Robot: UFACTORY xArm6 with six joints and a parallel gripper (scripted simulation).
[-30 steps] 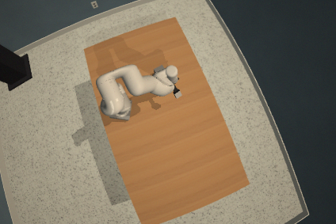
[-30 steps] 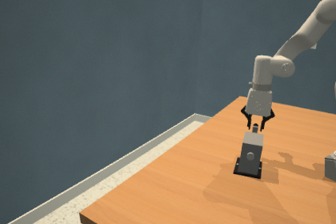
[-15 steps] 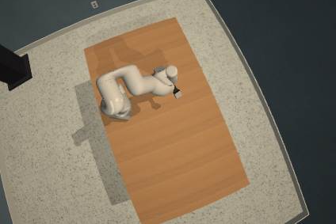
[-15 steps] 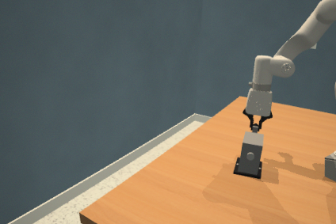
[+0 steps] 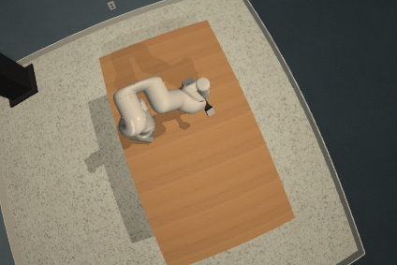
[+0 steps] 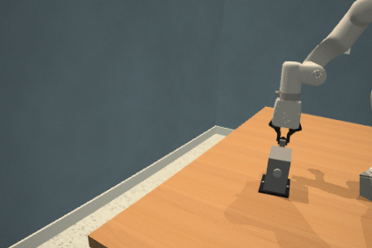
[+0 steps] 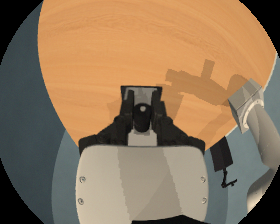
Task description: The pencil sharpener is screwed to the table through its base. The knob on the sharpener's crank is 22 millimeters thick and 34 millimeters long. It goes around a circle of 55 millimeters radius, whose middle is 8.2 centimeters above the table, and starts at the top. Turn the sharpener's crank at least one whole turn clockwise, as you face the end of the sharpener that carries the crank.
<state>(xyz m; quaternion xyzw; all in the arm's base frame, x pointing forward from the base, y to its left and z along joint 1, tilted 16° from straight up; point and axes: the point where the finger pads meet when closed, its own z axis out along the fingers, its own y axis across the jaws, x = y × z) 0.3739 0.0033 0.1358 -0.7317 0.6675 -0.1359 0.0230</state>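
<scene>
My gripper is now 20 mm to the right of the dark crank knob.
</scene>
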